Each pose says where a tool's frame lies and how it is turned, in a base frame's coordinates. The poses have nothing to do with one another.
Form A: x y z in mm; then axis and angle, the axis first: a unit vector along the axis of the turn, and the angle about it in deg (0 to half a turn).
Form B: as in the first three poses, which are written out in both.
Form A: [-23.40 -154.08 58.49 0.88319 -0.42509 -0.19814 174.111]
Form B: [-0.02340 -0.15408 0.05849 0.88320 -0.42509 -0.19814 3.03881]
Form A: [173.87 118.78 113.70 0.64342 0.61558 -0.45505 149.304]
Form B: [0.17387 0.11878 0.11370 0.64342 0.61558 -0.45505 2.60585]
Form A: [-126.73 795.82 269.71 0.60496 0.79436 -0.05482 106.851]
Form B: [-0.12673 0.79582 0.26971 0.60496 0.79436 -0.05482 1.86490]
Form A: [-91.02 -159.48 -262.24 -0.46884 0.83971 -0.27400 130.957]
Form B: [-0.09102 -0.15948 -0.26224 -0.46884 0.83971 -0.27400 2.28563]
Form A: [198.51 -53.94 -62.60 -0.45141 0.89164 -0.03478 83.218]
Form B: [0.19851 -0.05394 -0.06260 -0.45141 0.89164 -0.03478 1.45243]
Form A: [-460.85 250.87 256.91 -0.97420 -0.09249 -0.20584 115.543]
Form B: [-0.46085 0.25087 0.25691 -0.97420 -0.09249 -0.20584 2.01661]
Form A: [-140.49 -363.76 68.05 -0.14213 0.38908 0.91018 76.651]
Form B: [-0.14049 -0.36376 0.06805 -0.14213 0.38908 0.91017 1.33781]
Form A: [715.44 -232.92 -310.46 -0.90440 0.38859 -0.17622 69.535]
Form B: [0.71544 -0.23292 -0.31046 -0.90440 0.38859 -0.17622 1.21361]
